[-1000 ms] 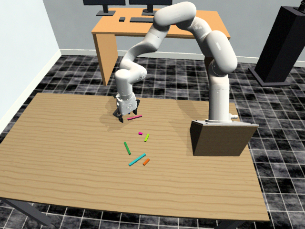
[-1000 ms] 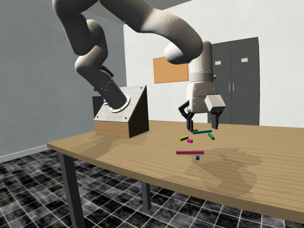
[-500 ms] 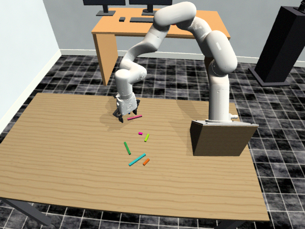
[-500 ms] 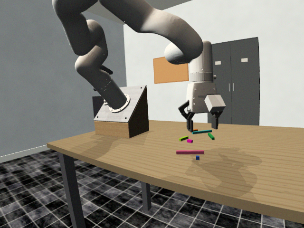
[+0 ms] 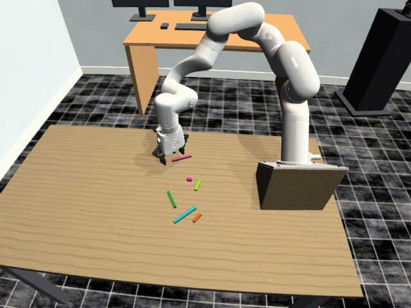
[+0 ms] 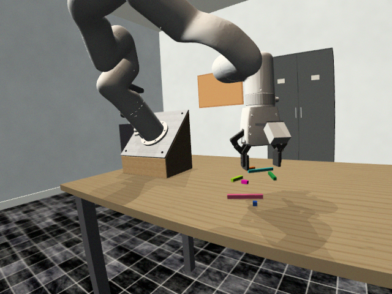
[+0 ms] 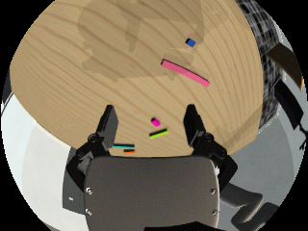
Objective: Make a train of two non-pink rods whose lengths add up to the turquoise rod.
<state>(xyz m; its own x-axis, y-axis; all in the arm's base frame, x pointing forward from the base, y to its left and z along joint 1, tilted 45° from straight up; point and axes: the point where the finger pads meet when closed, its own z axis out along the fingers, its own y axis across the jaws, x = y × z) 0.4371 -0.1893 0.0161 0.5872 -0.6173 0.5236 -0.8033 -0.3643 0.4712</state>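
Now: the magenta rod 70 mm to the left of my hand, 70 mm below it and 60 mm behind it. From my hand the other things lie so: blue rod 100 mm to the right, 70 mm below; lime rod 100 mm to the left, 100 mm behind, 70 mm below; pink rod 70 mm below, 50 mm to the right, 30 mm behind.
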